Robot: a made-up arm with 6 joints.
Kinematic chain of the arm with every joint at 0, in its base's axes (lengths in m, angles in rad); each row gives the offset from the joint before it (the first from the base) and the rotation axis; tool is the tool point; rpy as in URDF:
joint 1: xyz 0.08 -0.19 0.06 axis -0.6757 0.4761 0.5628
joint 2: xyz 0 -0.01 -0.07 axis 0.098 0.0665 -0.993
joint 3: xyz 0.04 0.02 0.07 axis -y
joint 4: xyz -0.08 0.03 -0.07 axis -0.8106 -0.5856 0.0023
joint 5: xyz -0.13 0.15 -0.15 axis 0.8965 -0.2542 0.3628
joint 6: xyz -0.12 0 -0.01 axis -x
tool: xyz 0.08 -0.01 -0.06 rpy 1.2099 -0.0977 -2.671
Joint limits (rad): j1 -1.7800..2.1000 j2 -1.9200..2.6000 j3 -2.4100..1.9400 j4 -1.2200..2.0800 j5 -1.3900..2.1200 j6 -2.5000..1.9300
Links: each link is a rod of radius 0.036 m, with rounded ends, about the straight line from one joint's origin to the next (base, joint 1, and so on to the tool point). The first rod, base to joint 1, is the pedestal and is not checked.
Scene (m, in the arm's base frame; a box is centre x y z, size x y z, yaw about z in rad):
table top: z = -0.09
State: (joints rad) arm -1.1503 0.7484 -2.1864 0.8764 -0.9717 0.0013
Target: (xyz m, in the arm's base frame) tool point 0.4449 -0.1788 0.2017
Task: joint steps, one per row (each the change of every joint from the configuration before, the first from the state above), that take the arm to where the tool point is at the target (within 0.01 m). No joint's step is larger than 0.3 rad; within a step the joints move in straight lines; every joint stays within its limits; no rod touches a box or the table.
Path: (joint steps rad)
1: 0.2064 0.0025 -0.0319 -0.2603 -0.0598 0.0163
2: 0.2064 0.0025 -0.0320 -0.2604 -0.0597 0.0163
3: 0.2064 0.0025 -0.0319 -0.2603 -0.0598 0.0163
4: 0.2063 0.0025 -0.0320 -0.2603 -0.0597 0.0163
5: 0.2064 0.0025 -0.0319 -0.2604 -0.0598 0.0162
6: 0.2064 0.0024 -0.0320 -0.2603 -0.0597 0.0163
7: 0.2064 0.0025 -0.0319 -0.2603 -0.0598 0.0163

